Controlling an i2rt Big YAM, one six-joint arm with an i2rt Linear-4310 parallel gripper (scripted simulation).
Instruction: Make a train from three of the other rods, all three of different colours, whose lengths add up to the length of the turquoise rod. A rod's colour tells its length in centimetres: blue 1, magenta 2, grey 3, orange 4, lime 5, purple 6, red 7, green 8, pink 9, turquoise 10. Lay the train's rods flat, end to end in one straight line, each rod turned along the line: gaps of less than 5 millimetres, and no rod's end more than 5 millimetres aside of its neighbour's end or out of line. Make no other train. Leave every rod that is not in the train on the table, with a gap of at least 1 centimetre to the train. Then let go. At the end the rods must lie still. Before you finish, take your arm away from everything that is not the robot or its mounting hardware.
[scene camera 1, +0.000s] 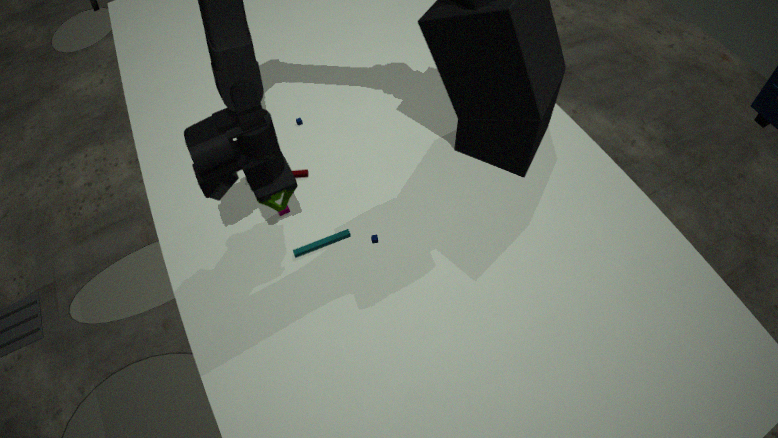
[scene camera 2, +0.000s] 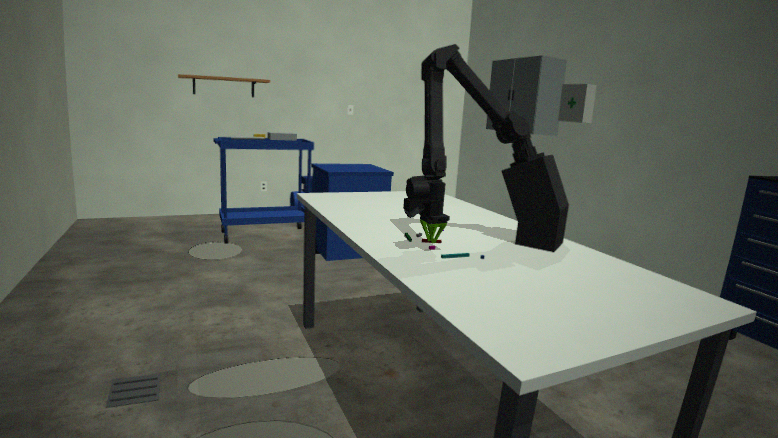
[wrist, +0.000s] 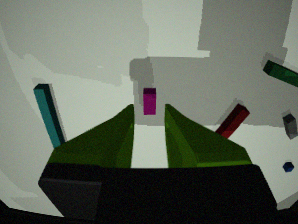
Observation:
In view: the gripper (scene camera 1: 279, 204).
The gripper also shows in the wrist view (wrist: 149, 111).

